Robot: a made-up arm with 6 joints. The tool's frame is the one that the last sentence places.
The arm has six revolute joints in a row. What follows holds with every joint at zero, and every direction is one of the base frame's.
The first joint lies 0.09 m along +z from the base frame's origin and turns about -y.
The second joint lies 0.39 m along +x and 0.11 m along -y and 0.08 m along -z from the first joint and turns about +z.
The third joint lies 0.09 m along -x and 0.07 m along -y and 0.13 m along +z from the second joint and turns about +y.
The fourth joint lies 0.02 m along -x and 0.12 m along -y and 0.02 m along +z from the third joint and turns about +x.
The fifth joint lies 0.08 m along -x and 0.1 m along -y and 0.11 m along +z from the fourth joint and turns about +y.
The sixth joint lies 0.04 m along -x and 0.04 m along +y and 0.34 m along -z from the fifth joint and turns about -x.
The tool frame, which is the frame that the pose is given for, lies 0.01 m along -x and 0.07 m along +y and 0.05 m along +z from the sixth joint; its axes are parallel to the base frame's.
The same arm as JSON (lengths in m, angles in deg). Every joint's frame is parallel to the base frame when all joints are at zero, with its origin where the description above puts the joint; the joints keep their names.
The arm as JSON. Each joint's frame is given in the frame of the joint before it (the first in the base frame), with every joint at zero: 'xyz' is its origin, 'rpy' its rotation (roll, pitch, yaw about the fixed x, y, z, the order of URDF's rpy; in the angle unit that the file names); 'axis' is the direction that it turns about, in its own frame. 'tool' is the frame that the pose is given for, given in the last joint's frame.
{"units": {"length": "m", "angle": "deg"}, "joints": [{"name": "joint 1", "type": "revolute", "origin": {"xyz": [0.0, 0.0, 0.09], "rpy": [0.0, 0.0, 0.0]}, "axis": [0.0, -1.0, 0.0]}, {"name": "joint 2", "type": "revolute", "origin": {"xyz": [0.39, -0.11, -0.08], "rpy": [0.0, 0.0, 0.0]}, "axis": [0.0, 0.0, 1.0]}, {"name": "joint 3", "type": "revolute", "origin": {"xyz": [-0.09, -0.07, 0.13], "rpy": [0.0, 0.0, 0.0]}, "axis": [0.0, 1.0, 0.0]}, {"name": "joint 4", "type": "revolute", "origin": {"xyz": [-0.02, -0.12, 0.02], "rpy": [0.0, 0.0, 0.0]}, "axis": [1.0, 0.0, 0.0]}, {"name": "joint 5", "type": "revolute", "origin": {"xyz": [-0.08, -0.1, 0.11], "rpy": [0.0, 0.0, 0.0]}, "axis": [0.0, 1.0, 0.0]}, {"name": "joint 6", "type": "revolute", "origin": {"xyz": [-0.04, 0.04, -0.34], "rpy": [0.0, 0.0, 0.0]}, "axis": [-1.0, 0.0, 0.0]}], "tool": {"origin": {"xyz": [-0.01, 0.07, 0.05], "rpy": [0.0, 0.0, 0.0]}}}
